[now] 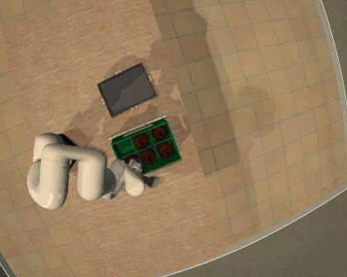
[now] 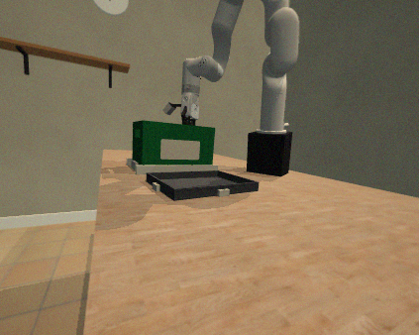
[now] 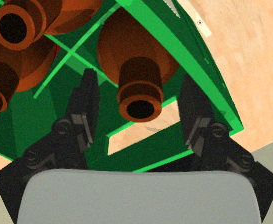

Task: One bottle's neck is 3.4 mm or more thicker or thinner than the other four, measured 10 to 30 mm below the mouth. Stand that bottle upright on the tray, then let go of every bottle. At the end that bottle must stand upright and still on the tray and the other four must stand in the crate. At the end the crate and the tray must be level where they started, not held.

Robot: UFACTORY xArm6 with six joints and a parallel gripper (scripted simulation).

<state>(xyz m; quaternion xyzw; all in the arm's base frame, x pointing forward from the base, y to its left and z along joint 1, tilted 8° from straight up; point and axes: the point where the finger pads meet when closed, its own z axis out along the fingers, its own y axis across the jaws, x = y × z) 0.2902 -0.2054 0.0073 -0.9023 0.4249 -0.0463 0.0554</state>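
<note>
Now: the brown bottle 90 mm ahead of my hand, 80 mm to the left of it and 70 mm below it. The rest, counted from my hand: tray: 130 mm ahead, 330 mm to the left, 150 mm below; then green crate: 90 mm ahead, 40 mm to the left, 70 mm below.
</note>
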